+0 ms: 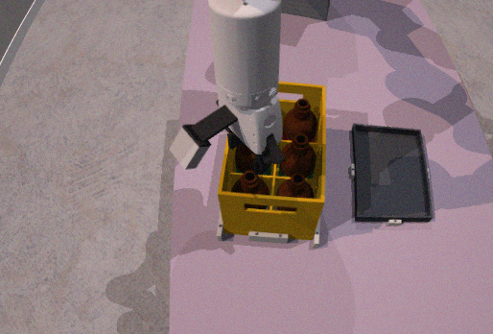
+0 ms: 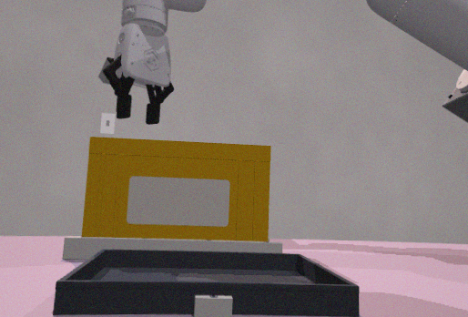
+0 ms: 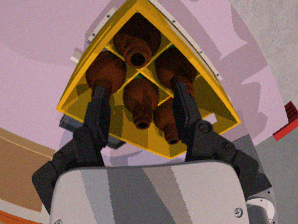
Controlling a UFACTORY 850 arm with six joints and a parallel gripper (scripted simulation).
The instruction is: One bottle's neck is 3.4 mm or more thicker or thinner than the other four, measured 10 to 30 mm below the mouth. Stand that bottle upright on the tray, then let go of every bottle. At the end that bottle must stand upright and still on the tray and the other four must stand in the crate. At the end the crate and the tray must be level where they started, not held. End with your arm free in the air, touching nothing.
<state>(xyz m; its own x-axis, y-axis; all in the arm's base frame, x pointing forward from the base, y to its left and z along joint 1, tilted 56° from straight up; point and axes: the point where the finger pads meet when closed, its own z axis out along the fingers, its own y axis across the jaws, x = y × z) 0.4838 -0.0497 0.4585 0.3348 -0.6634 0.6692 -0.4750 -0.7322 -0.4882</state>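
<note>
Now: the yellow crate 160 mm below my hand, 80 mm behind it and 60 mm to the left of it. Also, from my hand: tray (340 mm to the left, 230 mm below, 70 mm behind); bottle (160 mm behind, 150 mm below, 120 mm to the left).
</note>
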